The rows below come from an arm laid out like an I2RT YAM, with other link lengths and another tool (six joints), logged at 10 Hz.
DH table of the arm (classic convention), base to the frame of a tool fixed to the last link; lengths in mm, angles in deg. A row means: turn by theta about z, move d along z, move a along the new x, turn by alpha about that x. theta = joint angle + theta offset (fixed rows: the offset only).
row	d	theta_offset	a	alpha
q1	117.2	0	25.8	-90
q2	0	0	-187.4	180
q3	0	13.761	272.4	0
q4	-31.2	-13.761	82.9	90
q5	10.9	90	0	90
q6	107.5	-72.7	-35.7	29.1
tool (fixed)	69.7	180	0	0
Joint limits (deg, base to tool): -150..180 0..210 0..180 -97..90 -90..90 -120..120
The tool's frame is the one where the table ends.
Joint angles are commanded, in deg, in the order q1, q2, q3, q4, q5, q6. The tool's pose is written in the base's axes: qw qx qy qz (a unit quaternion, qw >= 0); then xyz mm. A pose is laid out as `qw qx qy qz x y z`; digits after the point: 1 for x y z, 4 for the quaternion.
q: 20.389 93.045 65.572 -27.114 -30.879 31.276
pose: 0.1314 0.1158 0.7869 0.5917 328.7 292.7 69.7
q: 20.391 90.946 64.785 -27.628 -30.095 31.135
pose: 0.1409 0.1123 0.7872 0.5899 327.3 290.4 76.1
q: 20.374 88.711 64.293 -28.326 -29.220 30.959
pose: 0.1525 0.1079 0.7868 0.5882 326.6 288.1 84.7
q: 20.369 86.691 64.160 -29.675 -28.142 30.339
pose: 0.1627 0.1022 0.7892 0.5833 325.1 285.0 92.2
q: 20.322 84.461 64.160 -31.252 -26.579 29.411
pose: 0.1768 0.0947 0.7928 0.5755 324.2 280.6 100.4
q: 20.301 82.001 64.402 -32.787 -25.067 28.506
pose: 0.1935 0.0851 0.7944 0.5694 323.6 276.6 111.9
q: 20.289 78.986 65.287 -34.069 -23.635 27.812
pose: 0.2185 0.0716 0.7902 0.5680 324.9 273.4 132.3
